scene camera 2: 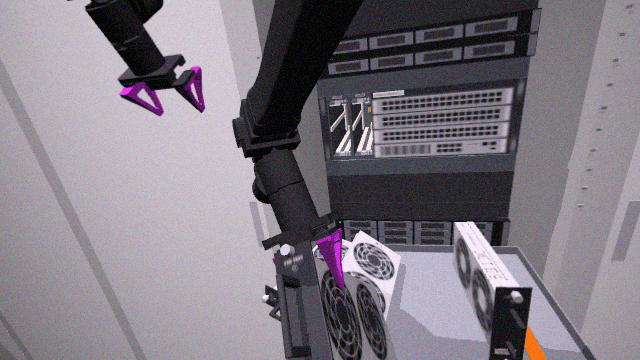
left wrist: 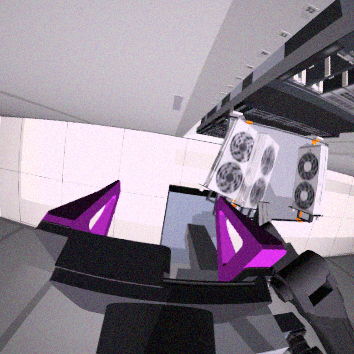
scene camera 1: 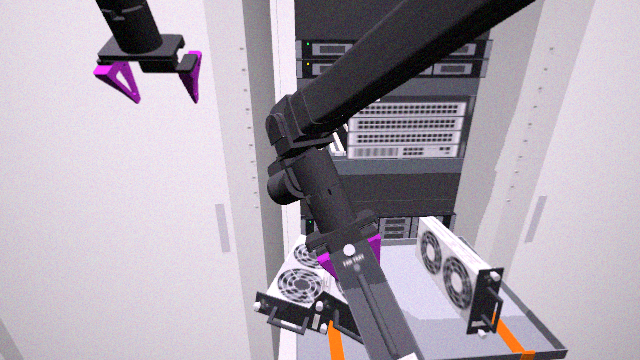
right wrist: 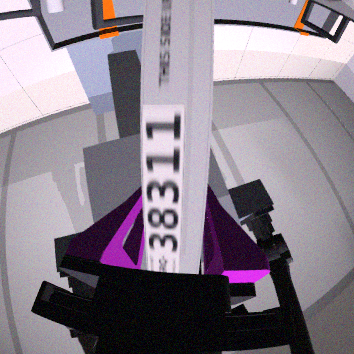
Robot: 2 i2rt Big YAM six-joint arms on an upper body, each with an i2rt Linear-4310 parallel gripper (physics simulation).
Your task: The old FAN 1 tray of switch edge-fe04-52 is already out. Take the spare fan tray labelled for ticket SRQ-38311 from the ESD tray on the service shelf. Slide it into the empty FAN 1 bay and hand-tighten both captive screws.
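Observation:
My right gripper [scene camera 1: 351, 257] [scene camera 2: 308, 272] [right wrist: 176, 186] is shut on the spare fan tray [scene camera 1: 365, 300] [scene camera 2: 300, 320] [right wrist: 162, 175], whose label shows 38311 in the right wrist view. The held tray is tilted, its black front panel and handle facing the scene cameras, low over the ESD tray [scene camera 1: 415, 290] [scene camera 2: 549, 295]. Its lower end is cut off in both scene views. My left gripper [scene camera 1: 167, 102] [scene camera 2: 181, 113] [left wrist: 169, 192] is open and empty, high at the left. The switch [scene camera 1: 405, 131] [scene camera 2: 442, 120] has two empty bays at its left; their labels are too small to read.
Two more fan trays [scene camera 1: 300, 285] [left wrist: 235, 160] lie close together at the left of the ESD tray, partly behind the held one. Another fan tray [scene camera 1: 445, 265] [scene camera 2: 487, 255] [left wrist: 307, 180] stands upright at its right. My right arm partly covers the bays in scene camera 1.

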